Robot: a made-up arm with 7 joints.
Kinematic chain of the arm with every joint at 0, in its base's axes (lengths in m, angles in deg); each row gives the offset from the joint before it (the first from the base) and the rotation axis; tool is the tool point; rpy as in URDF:
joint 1: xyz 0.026 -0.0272 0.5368 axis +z
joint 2: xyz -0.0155 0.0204 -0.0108 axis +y
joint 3: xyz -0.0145 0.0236 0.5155 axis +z
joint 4: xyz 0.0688 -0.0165 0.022 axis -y
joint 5: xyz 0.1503 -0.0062 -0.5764 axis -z
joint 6: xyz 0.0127 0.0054 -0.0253 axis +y
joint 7: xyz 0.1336 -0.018 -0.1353 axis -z
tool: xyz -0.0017 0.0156 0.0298 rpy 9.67 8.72 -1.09
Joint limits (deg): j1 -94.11..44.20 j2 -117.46..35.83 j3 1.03..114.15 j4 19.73..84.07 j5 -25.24..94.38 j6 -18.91..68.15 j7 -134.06..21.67
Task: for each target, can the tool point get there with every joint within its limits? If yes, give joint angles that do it. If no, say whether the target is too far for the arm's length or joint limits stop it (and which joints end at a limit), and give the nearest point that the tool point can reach.
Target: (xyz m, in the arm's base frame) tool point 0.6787 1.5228 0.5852
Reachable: no: too far | nearest point 0.4737 1.0361 0.5664 | short by 0.528 m
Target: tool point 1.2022 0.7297 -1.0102
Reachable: no: too far | nearest point 0.7886 0.4635 -0.1601 | short by 0.982 m
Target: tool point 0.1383 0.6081 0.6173
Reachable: yes | joints 8.78 -24.54 69.64 33.18 22.10 46.15 -88.85
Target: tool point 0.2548 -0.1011 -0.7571
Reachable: no: joint limits stop it (at a limit: joint 2, joint 4, joint 7) | nearest point 0.3304 -0.1255 0.1335 | short by 0.894 m
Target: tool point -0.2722 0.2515 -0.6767
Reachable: no: joint limits stop it (at a limit: joint 2, joint 3, joint 4, joint 5, joint 6, joint 7) | nearest point -0.6225 0.5789 -0.1638 | short by 0.702 m
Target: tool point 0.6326 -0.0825 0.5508
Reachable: yes | joints -38.06 -6.47 30.74 31.89 59.03 52.50 9.44
